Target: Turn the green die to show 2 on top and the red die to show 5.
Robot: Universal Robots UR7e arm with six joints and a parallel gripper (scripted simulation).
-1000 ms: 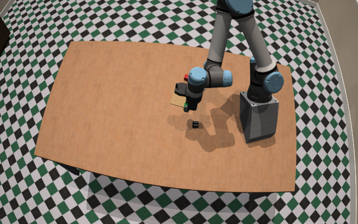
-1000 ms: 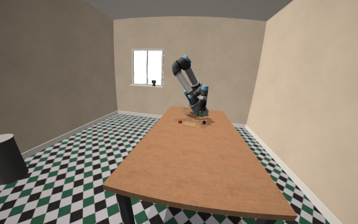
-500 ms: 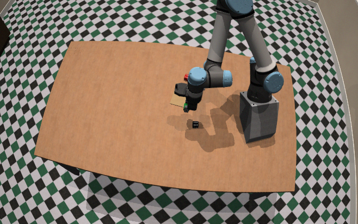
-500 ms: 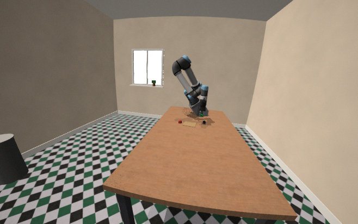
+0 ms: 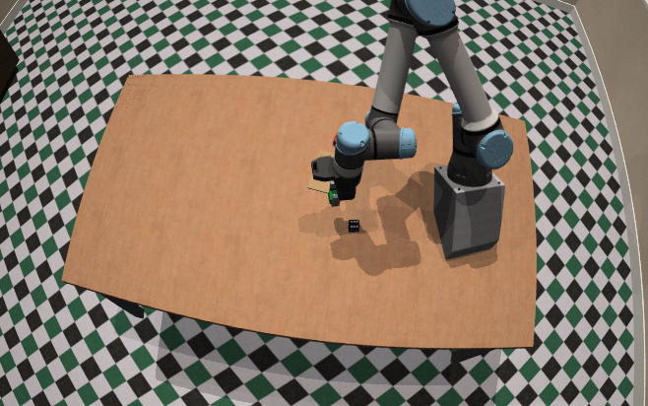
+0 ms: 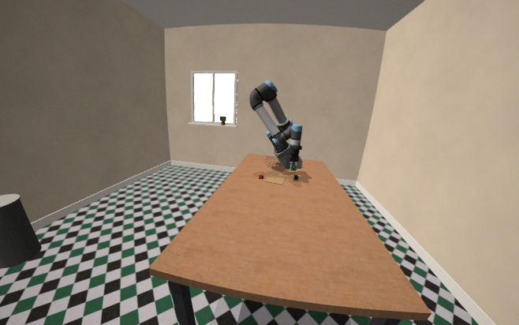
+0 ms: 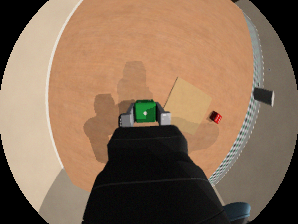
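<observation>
Right now the black die is 10 cm below my hand, 6 cm behind it and 5 cm to the left of it. Round my hand: green die (right at my hand); tan mat (13 cm to the right, 11 cm below, 2 cm behind); red die (24 cm to the right, 10 cm below, 5 cm behind).
</observation>
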